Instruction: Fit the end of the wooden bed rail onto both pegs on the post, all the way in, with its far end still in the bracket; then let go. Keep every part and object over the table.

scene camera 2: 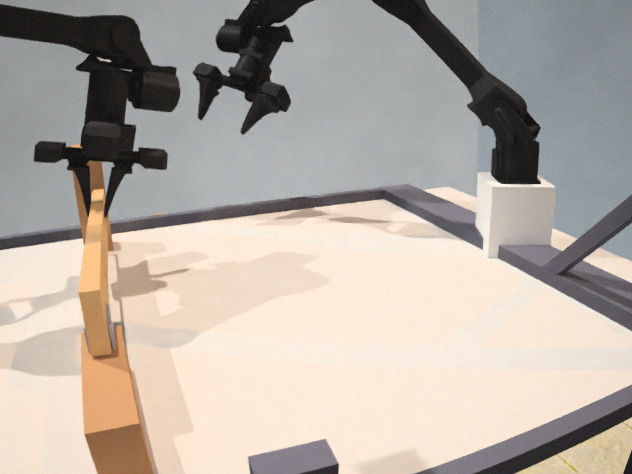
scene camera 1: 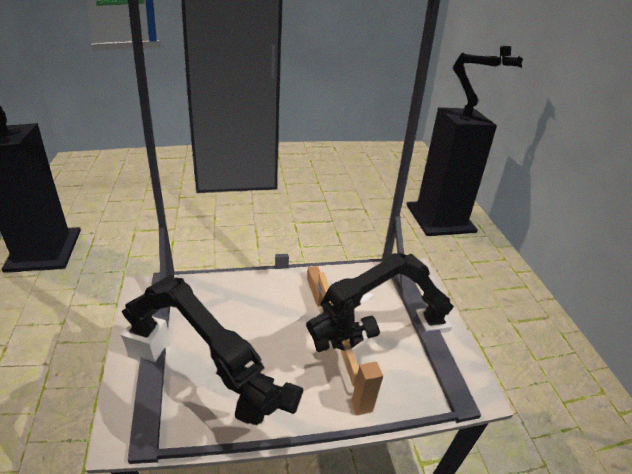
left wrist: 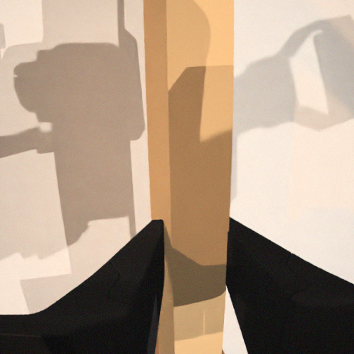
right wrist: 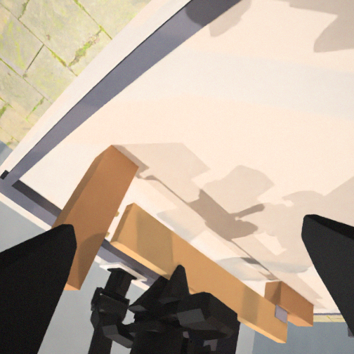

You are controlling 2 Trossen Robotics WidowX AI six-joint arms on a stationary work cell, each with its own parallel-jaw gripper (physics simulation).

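Frame: origin at the left arm's base, x ahead, y left, z up, level; metres.
Seen in the pictures: left gripper, between the fingertips: (scene camera 1: 347,348); right gripper, between the fingertips: (scene camera 2: 220,126) (scene camera 1: 282,395); left arm's base, origin of its link: (scene camera 1: 434,318); right arm's base, origin of its link: (scene camera 2: 515,179) (scene camera 1: 143,327).
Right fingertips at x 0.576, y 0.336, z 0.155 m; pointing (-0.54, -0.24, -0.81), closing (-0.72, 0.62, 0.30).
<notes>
Offsets run from my right fingertips to a thing's top centre. "*": to the spot under its first point. Level surfaces: height alone.
The wooden bed rail @[dy -0.307, dx -0.212, dz -0.067 m] (scene camera 1: 349,359) (scene camera 2: 93,255) (left wrist: 200,175) (right wrist: 200,265) is held above the table, with my left gripper (scene camera 2: 96,214) (left wrist: 190,229) shut on it between its ends. The upright post @[* dy -0.021, dx -0.230, dz -0.056 m] (scene camera 1: 367,390) (right wrist: 100,210) stands by its near end in scene camera 1. In the right wrist view two small pegs (right wrist: 117,213) (right wrist: 107,233) show in a gap between post and rail end. The rail's far end is at the small grey bracket @[* dy -0.514, dx -0.190, dz -0.111 m] (scene camera 2: 110,329) (right wrist: 281,313) on the orange block @[dy -0.550, dx -0.198, dz -0.105 m] (scene camera 1: 313,285) (scene camera 2: 109,397) (right wrist: 300,307). My right gripper (scene camera 2: 221,125) (right wrist: 189,231) is open and empty, raised away from the rail.
A dark frame (scene camera 1: 306,434) (scene camera 2: 245,206) (right wrist: 95,97) borders the white table top @[dz -0.181 m] (scene camera 1: 229,316) (scene camera 2: 357,306). A small dark block @[dy -0.699, dx -0.082, dz -0.124 m] (scene camera 1: 281,260) (scene camera 2: 293,456) is at its far edge in scene camera 1. The right arm's white base (scene camera 1: 145,341) (scene camera 2: 518,216) stands on the left there.
</notes>
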